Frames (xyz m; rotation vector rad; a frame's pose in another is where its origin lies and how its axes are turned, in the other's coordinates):
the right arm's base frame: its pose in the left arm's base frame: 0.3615 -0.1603 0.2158 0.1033 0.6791 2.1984
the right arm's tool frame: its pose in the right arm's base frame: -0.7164 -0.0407 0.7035 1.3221 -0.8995 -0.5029
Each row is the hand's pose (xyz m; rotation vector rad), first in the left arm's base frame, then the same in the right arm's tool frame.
Working: the left arm's base frame: its pose in the right arm's tool frame: 0.3189 -1.0544 -0.9329 -1.3107 -1.2736 -0.7529

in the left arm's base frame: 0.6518 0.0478 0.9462 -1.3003 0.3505 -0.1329
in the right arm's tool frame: 0.2798 0.0151 -0.5122 -1.9336 -0.4933 -1.9830
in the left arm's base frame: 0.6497 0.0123 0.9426 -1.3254 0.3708 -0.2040
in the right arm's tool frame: 0.2466 0.0046 -0.5040 -1.8888 -0.5094 -2.0700
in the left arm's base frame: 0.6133 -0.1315 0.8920 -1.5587 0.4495 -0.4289
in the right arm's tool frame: 0.1147 -0.0790 -0.4903 -1.8001 -0.4170 -2.4621
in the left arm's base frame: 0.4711 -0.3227 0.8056 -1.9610 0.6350 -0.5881
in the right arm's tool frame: -0.0765 -0.2314 -0.5569 1.4466 -0.0225 2.5186
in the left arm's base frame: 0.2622 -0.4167 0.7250 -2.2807 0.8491 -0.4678
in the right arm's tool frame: -0.1918 -0.3768 -0.7135 1.2959 -0.5098 2.3934
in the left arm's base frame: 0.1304 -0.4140 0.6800 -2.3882 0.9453 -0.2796
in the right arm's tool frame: -0.2072 -0.4515 -0.8301 1.3346 -0.7622 2.3052
